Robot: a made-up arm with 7 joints.
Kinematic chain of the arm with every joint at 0, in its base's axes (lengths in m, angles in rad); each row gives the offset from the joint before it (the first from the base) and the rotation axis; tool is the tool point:
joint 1: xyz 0 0 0.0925 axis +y
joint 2: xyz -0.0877 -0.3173 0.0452 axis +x
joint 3: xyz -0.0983 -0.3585 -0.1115 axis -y
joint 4: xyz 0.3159 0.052 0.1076 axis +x
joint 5: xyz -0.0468 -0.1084 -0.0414 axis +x
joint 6: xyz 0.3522 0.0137 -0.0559 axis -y
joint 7: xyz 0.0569 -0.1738 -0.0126 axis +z
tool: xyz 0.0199 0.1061 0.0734
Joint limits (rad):
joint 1: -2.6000..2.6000
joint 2: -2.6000..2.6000
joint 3: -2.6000..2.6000
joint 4: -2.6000..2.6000
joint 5: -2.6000..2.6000
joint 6: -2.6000..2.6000
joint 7: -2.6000..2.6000
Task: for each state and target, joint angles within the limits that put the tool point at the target. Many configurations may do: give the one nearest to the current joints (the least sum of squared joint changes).
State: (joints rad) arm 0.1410 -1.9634 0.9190 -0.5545 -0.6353 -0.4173 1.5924
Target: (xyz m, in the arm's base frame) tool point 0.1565 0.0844 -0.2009
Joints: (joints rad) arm 0.5778 -2.6000 0.3354 -1.3059 -1.0339 -0.5928 1.8759
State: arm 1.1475 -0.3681 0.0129 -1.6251 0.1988 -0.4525 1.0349
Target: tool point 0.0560 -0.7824 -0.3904
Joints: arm 1.3692 -0.3204 -0.5989 -1.3172 0.3239 -0.3453 1.0229
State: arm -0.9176 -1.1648 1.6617 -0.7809 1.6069 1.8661 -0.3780
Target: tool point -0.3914 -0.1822 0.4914
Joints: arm -0.8198 -1.1364 1.0526 -0.4011 1.8347 2.4046 -0.3843
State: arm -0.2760 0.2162 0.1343 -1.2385 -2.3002 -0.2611 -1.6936
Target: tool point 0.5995 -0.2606 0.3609
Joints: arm -0.8281 0.7592 -0.3746 -1.3565 -2.2943 -0.3372 -1.7853
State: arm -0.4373 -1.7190 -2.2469 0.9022 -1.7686 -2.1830 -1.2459
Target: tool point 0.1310 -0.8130 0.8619
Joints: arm 0.2421 -1.8075 -1.6019 0.6067 -2.0804 -2.4184 -1.3369
